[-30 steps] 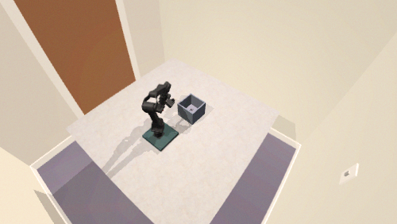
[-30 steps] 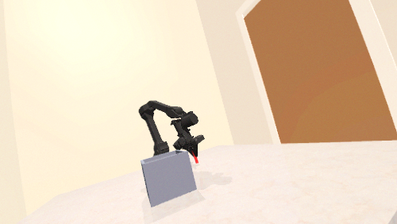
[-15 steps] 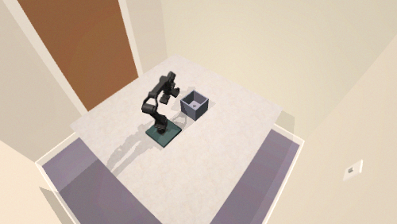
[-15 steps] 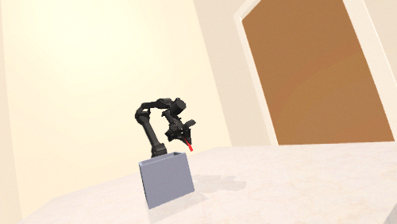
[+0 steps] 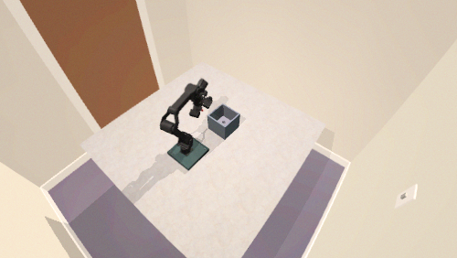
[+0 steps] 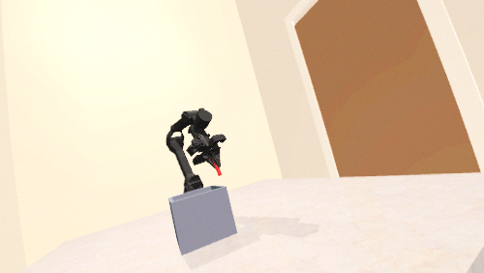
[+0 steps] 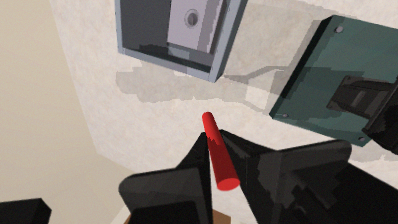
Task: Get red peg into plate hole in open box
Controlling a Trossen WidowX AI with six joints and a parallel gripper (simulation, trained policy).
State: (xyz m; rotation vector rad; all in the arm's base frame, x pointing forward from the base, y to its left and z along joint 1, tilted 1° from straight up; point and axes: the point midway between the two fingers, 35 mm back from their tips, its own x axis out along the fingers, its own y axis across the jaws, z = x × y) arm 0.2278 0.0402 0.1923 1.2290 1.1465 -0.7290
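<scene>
The pale grey plate is 14 cm below my gripper tip, 13 cm to the right of it and 8 cm ahead of it. The rest, counted from my gripper tip: red peg: 1 cm above.
</scene>
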